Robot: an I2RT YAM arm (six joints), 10 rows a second.
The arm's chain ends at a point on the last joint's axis. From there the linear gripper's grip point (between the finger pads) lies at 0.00 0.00 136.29 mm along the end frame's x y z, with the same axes.
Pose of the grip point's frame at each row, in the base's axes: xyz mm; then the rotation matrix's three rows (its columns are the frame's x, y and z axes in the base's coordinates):
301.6, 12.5, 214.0; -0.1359, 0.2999, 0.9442; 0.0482, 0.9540, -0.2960; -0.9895, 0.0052, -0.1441
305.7, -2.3, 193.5; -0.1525, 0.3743, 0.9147; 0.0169, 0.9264, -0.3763; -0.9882, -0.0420, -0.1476
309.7, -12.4, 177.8; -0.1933, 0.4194, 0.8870; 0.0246, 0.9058, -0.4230; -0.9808, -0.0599, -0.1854
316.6, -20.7, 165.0; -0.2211, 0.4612, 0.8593; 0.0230, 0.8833, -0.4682; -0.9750, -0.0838, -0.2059
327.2, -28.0, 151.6; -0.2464, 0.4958, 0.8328; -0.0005, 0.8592, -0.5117; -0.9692, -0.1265, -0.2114
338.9, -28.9, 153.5; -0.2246, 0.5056, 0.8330; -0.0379, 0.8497, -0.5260; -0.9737, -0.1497, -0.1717
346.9, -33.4, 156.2; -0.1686, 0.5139, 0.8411; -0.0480, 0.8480, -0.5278; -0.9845, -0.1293, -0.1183
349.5, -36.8, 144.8; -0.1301, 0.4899, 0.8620; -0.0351, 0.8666, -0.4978; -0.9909, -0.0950, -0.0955
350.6, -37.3, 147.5; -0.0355, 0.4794, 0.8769; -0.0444, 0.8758, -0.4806; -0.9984, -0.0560, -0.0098
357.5, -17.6, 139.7; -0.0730, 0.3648, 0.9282; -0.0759, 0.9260, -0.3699; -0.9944, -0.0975, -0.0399
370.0, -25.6, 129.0; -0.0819, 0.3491, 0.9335; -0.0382, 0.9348, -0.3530; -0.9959, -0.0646, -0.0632
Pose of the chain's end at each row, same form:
172.9, 52.8, 233.6; -0.1359, 0.2999, 0.9442; 0.0482, 0.9540, -0.2960; -0.9895, 0.0052, -0.1441
181.0, 49.0, 213.6; -0.1525, 0.3743, 0.9147; 0.0169, 0.9264, -0.3763; -0.9882, -0.0420, -0.1476
188.8, 45.3, 203.1; -0.1933, 0.4194, 0.8870; 0.0246, 0.9058, -0.4230; -0.9808, -0.0599, -0.1854
199.5, 43.1, 193.1; -0.2211, 0.4612, 0.8593; 0.0230, 0.8833, -0.4682; -0.9750, -0.0838, -0.2059
213.7, 41.7, 180.4; -0.2464, 0.4958, 0.8328; -0.0005, 0.8592, -0.5117; -0.9692, -0.1265, -0.2114
225.4, 42.8, 176.9; -0.2246, 0.5056, 0.8330; -0.0379, 0.8497, -0.5260; -0.9737, -0.1497, -0.1717
232.3, 38.5, 172.3; -0.1686, 0.5139, 0.8411; -0.0480, 0.8480, -0.5278; -0.9845, -0.1293, -0.1183
232.0, 31.0, 157.8; -0.1301, 0.4899, 0.8620; -0.0351, 0.8666, -0.4978; -0.9909, -0.0950, -0.0955
231.1, 28.2, 148.8; -0.0355, 0.4794, 0.8769; -0.0444, 0.8758, -0.4806; -0.9984, -0.0560, -0.0098
231.0, 32.8, 145.1; -0.0730, 0.3648, 0.9282; -0.0759, 0.9260, -0.3699; -0.9944, -0.0975, -0.0399
242.8, 22.5, 137.6; -0.0819, 0.3491, 0.9335; -0.0382, 0.9348, -0.3530; -0.9959, -0.0646, -0.0632

